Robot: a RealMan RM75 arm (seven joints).
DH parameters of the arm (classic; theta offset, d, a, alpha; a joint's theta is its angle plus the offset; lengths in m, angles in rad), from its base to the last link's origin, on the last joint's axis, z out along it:
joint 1: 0 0.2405 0 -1.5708
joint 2: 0 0 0 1.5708
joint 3: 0 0.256 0 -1.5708
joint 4: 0 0 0 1.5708
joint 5: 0 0.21 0 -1.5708
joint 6: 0 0 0 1.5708
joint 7: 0 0.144 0 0
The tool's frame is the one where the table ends.
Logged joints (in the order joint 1, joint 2, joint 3, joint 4, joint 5, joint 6, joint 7), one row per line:
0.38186 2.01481 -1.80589 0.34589 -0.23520 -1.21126 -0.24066
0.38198 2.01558 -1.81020 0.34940 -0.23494 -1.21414 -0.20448
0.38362 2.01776 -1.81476 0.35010 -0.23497 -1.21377 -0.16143
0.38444 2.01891 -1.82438 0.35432 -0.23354 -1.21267 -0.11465
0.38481 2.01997 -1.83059 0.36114 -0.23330 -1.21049 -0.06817
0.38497 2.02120 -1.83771 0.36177 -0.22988 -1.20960 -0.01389
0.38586 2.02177 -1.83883 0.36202 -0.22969 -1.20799 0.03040
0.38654 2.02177 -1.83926 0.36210 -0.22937 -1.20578 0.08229
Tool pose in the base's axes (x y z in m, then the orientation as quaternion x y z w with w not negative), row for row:
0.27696 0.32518 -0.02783 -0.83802 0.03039 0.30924 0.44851
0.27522 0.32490 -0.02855 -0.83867 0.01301 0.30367 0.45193
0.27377 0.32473 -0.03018 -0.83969 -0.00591 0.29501 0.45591
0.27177 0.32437 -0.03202 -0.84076 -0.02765 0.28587 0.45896
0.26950 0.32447 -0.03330 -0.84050 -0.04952 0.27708 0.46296
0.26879 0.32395 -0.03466 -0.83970 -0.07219 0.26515 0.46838
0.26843 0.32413 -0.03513 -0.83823 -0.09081 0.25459 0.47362
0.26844 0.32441 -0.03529 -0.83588 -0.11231 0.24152 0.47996
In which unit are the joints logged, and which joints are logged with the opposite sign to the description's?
The joints are logged in radians. Opposite sign: joint 4, joint 7.
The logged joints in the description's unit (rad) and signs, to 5 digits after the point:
0.38186 2.01481 -1.80589 -0.34589 -0.23520 -1.21126 0.24066
0.38198 2.01558 -1.81020 -0.34940 -0.23494 -1.21414 0.20448
0.38362 2.01776 -1.81476 -0.35010 -0.23497 -1.21377 0.16143
0.38444 2.01891 -1.82438 -0.35432 -0.23354 -1.21267 0.11465
0.38481 2.01997 -1.83059 -0.36114 -0.23330 -1.21049 0.06817
0.38497 2.02120 -1.83771 -0.36177 -0.22988 -1.20960 0.01389
0.38586 2.02177 -1.83883 -0.36202 -0.22969 -1.20799 -0.03040
0.38654 2.02177 -1.83926 -0.36210 -0.22937 -1.20578 -0.08229

